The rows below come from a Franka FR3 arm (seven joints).
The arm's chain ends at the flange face. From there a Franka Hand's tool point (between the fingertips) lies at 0.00 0.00 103.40 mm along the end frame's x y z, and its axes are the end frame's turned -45 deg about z.
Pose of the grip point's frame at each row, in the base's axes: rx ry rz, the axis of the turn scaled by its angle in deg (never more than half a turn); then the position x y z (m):
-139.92 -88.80 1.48 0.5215 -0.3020 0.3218
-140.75 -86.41 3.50 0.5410 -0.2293 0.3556
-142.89 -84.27 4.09 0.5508 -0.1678 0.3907
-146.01 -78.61 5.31 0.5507 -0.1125 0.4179
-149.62 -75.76 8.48 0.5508 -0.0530 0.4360
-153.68 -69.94 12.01 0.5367 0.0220 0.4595
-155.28 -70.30 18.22 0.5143 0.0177 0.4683
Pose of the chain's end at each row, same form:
-164.46 -28.71 9.38 0.5367 -0.3225 0.4220
-164.78 -26.24 11.56 0.5585 -0.2496 0.4555
-166.04 -23.42 11.74 0.5679 -0.1869 0.4909
-167.04 -16.96 12.91 0.5684 -0.1316 0.5180
-169.92 -12.94 14.87 0.5698 -0.0676 0.5366
-172.21 -5.92 17.53 0.5579 0.0105 0.5601
-175.22 -5.68 22.37 0.5404 0.0127 0.5682

